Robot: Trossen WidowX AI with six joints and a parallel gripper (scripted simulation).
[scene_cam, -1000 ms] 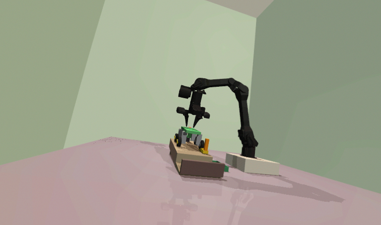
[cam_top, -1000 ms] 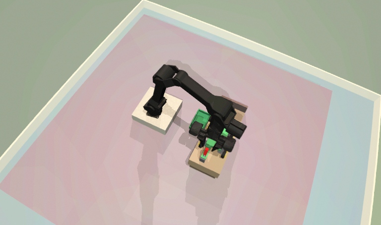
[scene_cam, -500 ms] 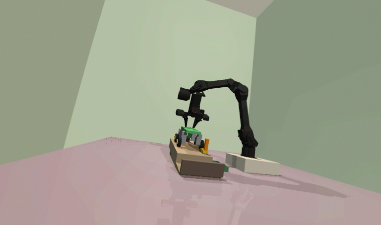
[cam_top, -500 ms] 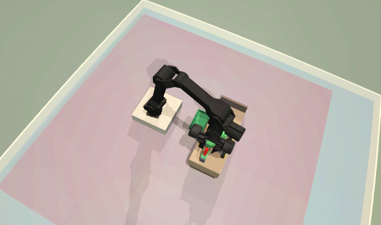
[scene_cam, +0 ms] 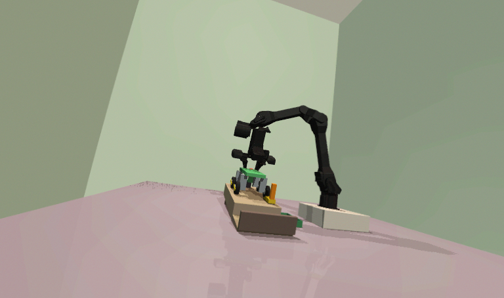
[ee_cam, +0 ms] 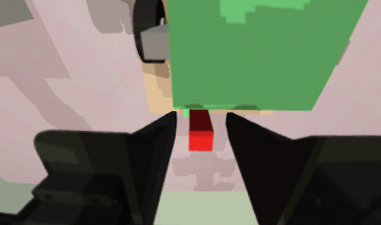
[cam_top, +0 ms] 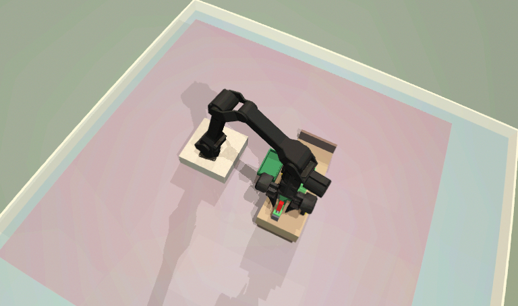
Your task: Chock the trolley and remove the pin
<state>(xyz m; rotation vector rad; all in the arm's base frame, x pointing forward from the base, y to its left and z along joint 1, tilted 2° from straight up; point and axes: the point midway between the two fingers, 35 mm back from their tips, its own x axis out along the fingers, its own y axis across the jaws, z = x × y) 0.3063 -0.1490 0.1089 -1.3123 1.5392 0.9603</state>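
Now: the yellow chock 10 mm behind my gripper tip, 210 mm to the left of it and 50 mm below it. From my gripper tip the other things lie so: green tray 70 mm behind, 210 mm to the left, 140 mm below; then red-headed stop pin 10 mm below; then trolley 30 mm ahead, 100 mm to the left, 30 mm below.
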